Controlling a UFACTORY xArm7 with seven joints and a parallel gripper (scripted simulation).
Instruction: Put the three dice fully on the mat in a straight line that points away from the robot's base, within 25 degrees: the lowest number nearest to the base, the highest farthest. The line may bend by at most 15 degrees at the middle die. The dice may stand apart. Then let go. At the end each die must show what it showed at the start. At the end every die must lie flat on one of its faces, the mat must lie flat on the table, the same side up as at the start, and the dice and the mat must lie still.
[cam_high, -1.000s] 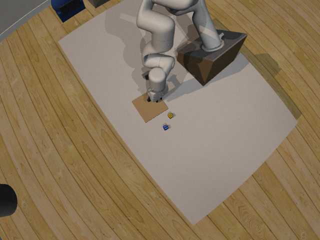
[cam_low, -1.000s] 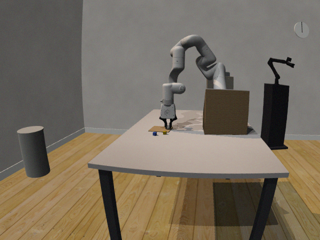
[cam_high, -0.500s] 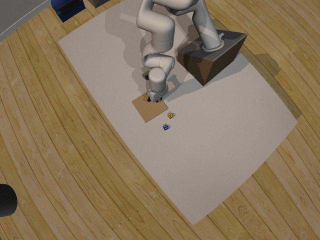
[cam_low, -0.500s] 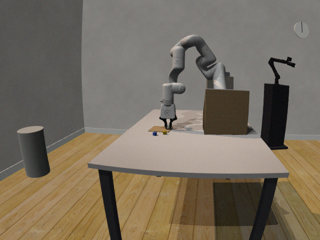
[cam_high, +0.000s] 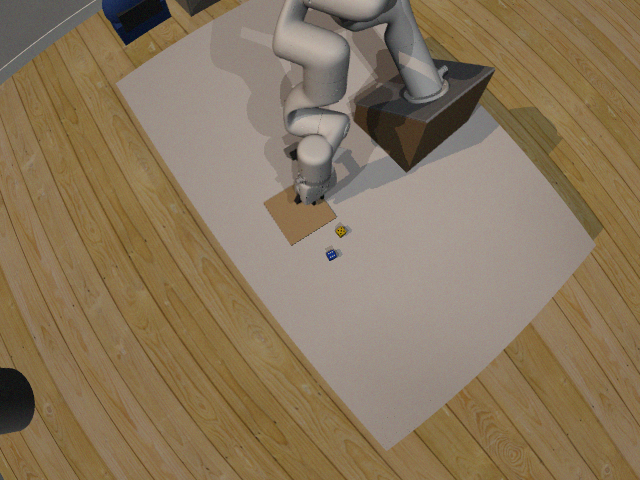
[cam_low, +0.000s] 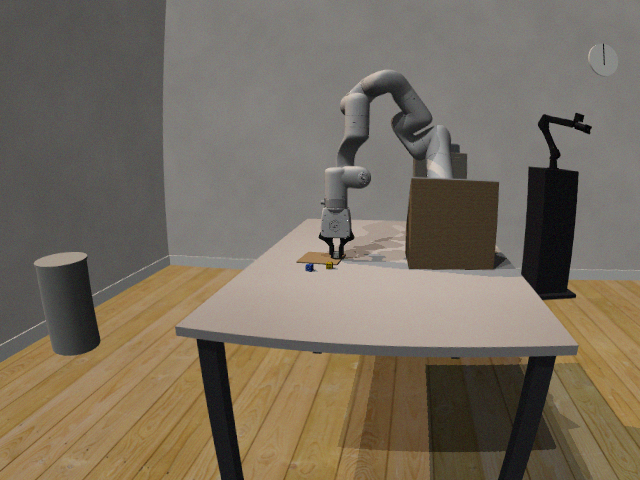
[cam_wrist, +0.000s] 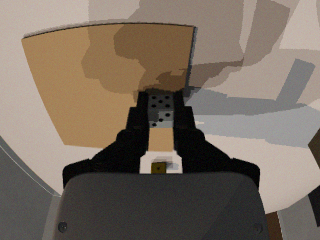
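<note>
Right now the white die is 10 mm below my hand. The rest, counted from my hand: yellow die: 110 mm to the left, 20 mm below, 20 mm ahead; blue die: 140 mm to the left, 80 mm ahead, 20 mm below; brown mat: 50 mm ahead, 30 mm below, 10 mm to the right.
</note>
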